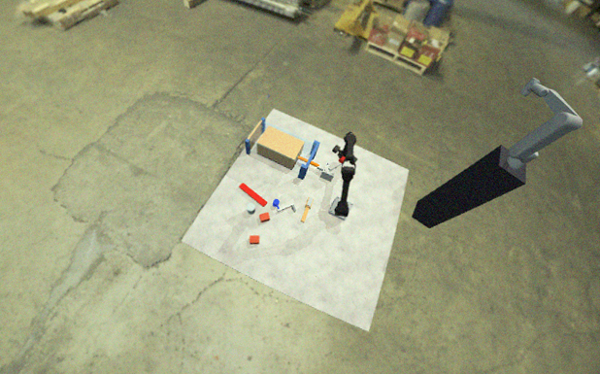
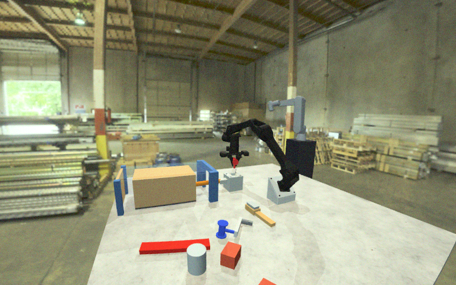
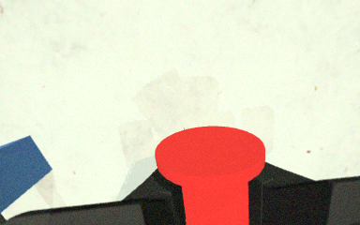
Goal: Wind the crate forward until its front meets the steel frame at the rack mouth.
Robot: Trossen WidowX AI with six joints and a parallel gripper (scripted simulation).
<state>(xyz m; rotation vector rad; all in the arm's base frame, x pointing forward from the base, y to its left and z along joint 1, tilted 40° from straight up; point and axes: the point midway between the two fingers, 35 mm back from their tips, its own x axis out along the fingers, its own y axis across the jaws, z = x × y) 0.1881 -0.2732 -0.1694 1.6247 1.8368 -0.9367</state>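
My gripper tip is now 10 mm short of the red-knobbed winch handle, 40 mm to the right of it and 10 mm above it. Also, from my gripper tip: blue frame 200 mm ahead, 130 mm to the left, 10 mm below; then red knob 10 mm to the left, 20 mm above; then grey winch 20 mm ahead, 90 mm to the left, 80 mm below.
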